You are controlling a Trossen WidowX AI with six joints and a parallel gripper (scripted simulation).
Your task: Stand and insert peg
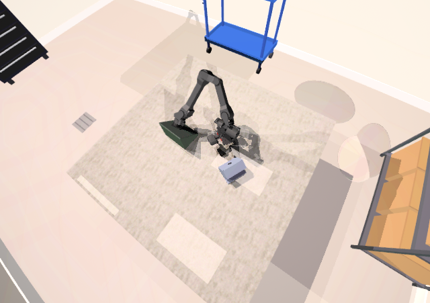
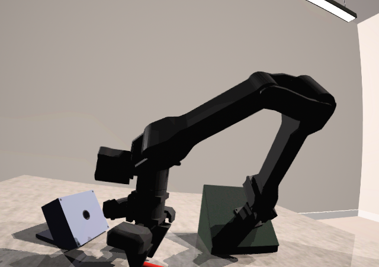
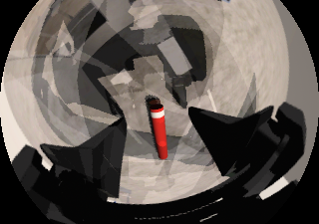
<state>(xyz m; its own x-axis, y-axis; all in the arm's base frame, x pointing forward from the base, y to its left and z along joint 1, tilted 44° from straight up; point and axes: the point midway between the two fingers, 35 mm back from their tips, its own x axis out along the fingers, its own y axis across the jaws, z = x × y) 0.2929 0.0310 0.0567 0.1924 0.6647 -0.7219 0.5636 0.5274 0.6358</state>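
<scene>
Now: gripper tip 1 cm past the peg and 1 cm to the right of it. Also, from my gripper tip: sloped panel: 13 cm ahead, 15 cm to the right, 3 cm above.
</scene>
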